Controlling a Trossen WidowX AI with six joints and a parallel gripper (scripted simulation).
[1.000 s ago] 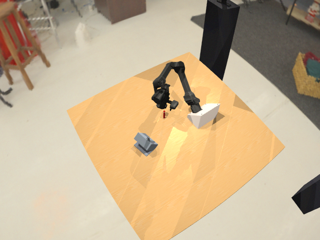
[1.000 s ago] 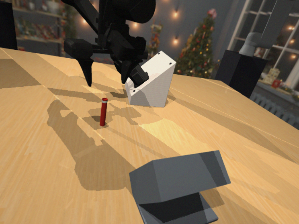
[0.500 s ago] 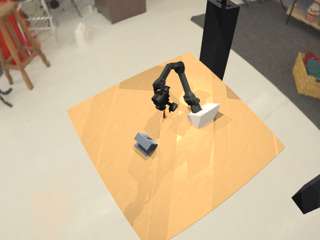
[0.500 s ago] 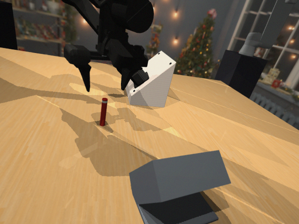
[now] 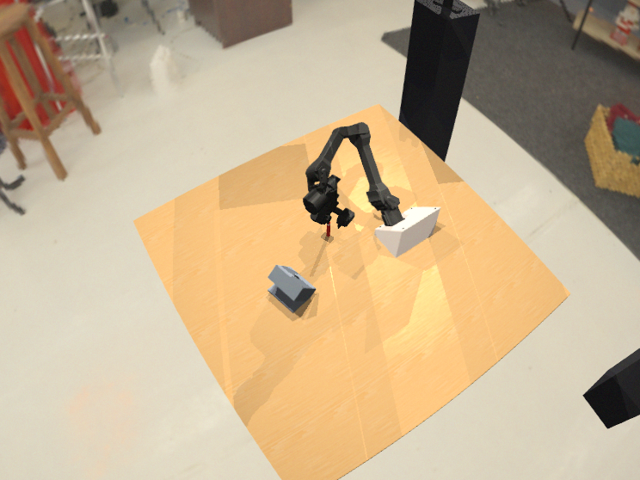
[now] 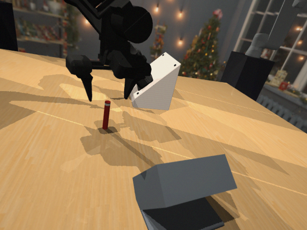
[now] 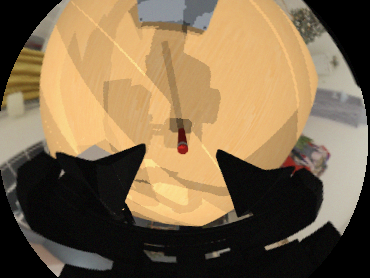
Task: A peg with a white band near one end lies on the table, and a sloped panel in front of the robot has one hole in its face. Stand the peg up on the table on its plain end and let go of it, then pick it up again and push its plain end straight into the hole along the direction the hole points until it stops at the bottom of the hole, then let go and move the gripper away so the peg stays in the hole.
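Right now the red peg is 3 cm below my gripper tip. Also, from my gripper tip: grey sloped panel (23 cm ahead, 14 cm to the left, 4 cm below).
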